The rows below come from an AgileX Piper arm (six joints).
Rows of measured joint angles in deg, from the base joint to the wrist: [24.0 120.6 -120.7 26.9 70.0 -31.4]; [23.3 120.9 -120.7 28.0 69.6 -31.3]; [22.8 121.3 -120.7 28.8 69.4 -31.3]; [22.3 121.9 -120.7 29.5 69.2 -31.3]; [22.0 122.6 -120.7 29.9 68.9 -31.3]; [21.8 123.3 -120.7 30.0 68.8 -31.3]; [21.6 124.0 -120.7 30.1 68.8 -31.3]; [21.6 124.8 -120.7 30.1 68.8 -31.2]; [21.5 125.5 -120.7 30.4 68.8 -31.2]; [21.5 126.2 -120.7 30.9 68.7 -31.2]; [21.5 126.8 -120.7 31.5 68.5 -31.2]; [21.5 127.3 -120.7 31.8 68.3 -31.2]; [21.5 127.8 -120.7 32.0 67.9 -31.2]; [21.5 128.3 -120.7 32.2 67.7 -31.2]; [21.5 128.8 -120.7 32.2 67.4 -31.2]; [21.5 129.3 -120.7 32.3 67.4 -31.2]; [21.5 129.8 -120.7 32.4 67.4 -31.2]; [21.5 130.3 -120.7 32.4 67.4 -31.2]
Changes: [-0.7 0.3 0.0 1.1 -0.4 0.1]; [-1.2 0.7 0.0 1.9 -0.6 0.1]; [-1.7 1.3 0.0 2.6 -0.8 0.1]; [-2.0 2.0 0.0 3.0 -1.1 0.1]; [-2.2 2.7 0.0 3.1 -1.2 0.1]; [-2.4 3.4 0.0 3.2 -1.2 0.1]; [-2.4 4.2 0.0 3.2 -1.2 0.2]; [-2.5 4.9 0.0 3.5 -1.2 0.2]; [-2.5 5.6 0.0 4.0 -1.3 0.2]; [-2.5 6.2 0.0 4.6 -1.5 0.2]; [-2.5 6.7 0.0 4.9 -1.7 0.2]; [-2.5 7.2 0.0 5.1 -2.1 0.2]; [-2.5 7.7 0.0 5.3 -2.3 0.2]; [-2.5 8.2 0.0 5.3 -2.6 0.2]; [-2.5 8.7 0.0 5.4 -2.6 0.2]; [-2.5 9.2 0.0 5.5 -2.6 0.2]; [-2.5 9.7 0.0 5.5 -2.6 0.2]
